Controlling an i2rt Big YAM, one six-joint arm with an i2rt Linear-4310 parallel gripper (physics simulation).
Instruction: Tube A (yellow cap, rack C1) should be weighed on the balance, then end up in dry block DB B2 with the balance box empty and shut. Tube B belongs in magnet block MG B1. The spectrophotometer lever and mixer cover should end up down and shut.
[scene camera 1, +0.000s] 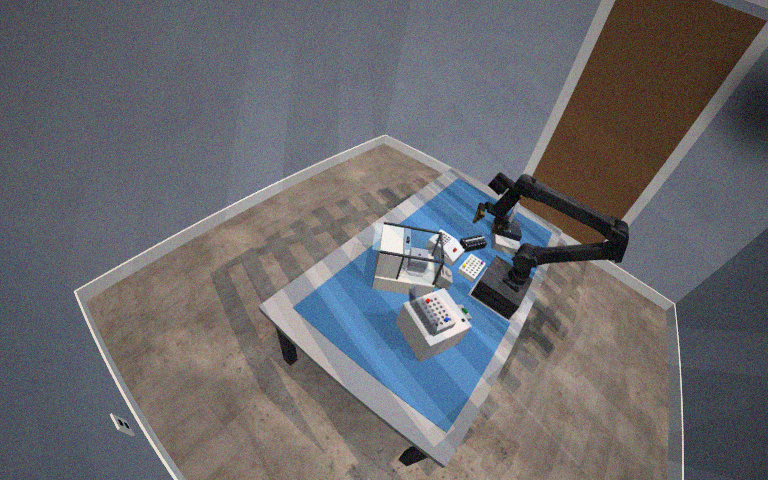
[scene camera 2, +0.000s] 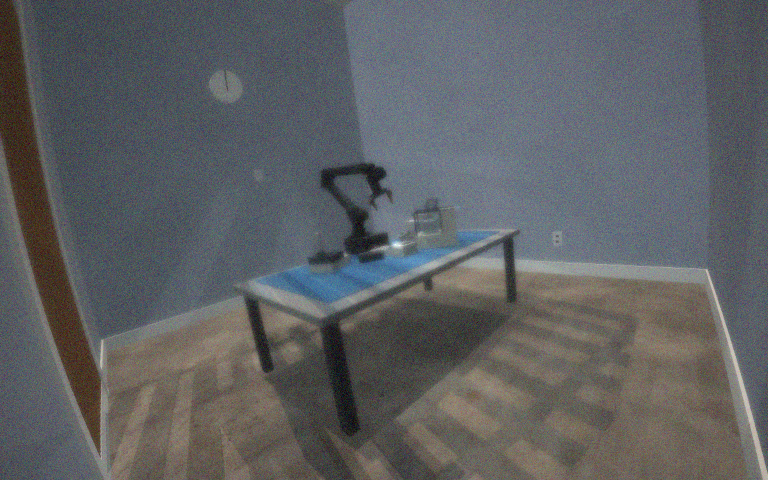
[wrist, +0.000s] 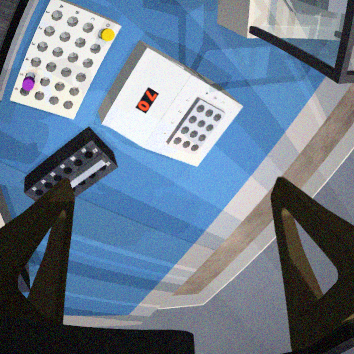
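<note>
Gripper (wrist: 173, 187) open, holding nothing. Visible in the scene: balance box door (scene camera 1: 390, 238), white box with coloured buttons (scene camera 1: 422, 324), lever device (scene camera 1: 507, 241).
</note>
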